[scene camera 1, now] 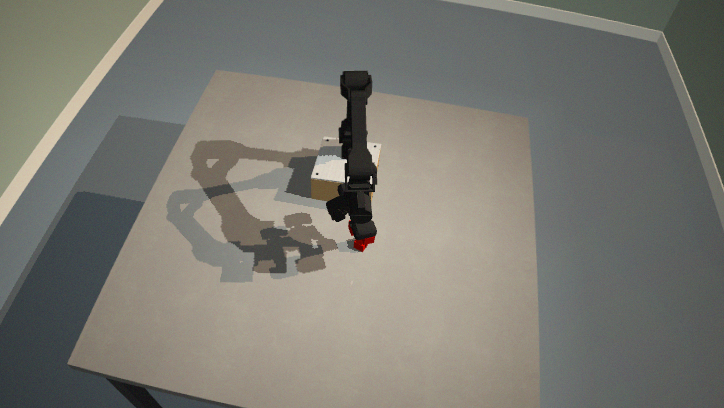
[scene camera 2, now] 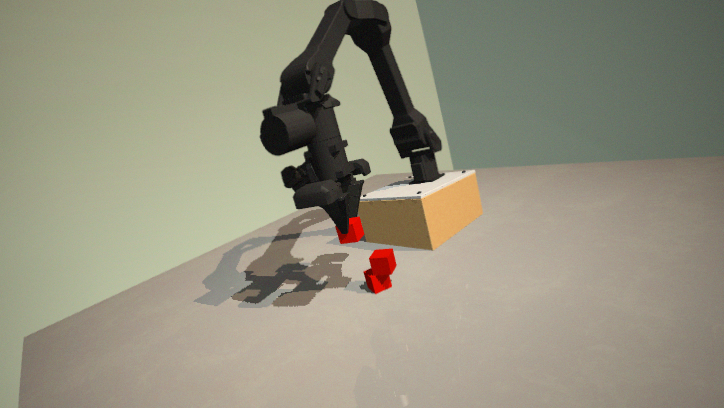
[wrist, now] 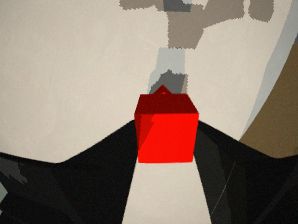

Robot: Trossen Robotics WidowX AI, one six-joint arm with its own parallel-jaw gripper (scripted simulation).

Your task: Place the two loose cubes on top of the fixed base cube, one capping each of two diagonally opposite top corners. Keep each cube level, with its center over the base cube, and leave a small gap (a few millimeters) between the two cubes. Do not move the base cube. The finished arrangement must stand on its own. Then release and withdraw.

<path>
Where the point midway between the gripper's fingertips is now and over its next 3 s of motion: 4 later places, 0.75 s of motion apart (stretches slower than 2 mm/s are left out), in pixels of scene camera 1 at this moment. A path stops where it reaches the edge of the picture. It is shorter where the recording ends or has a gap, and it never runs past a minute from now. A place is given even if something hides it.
My gripper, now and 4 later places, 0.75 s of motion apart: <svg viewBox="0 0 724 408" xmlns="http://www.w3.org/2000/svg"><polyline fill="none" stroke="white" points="355,227 355,232 354,238 354,234 355,229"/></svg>
</path>
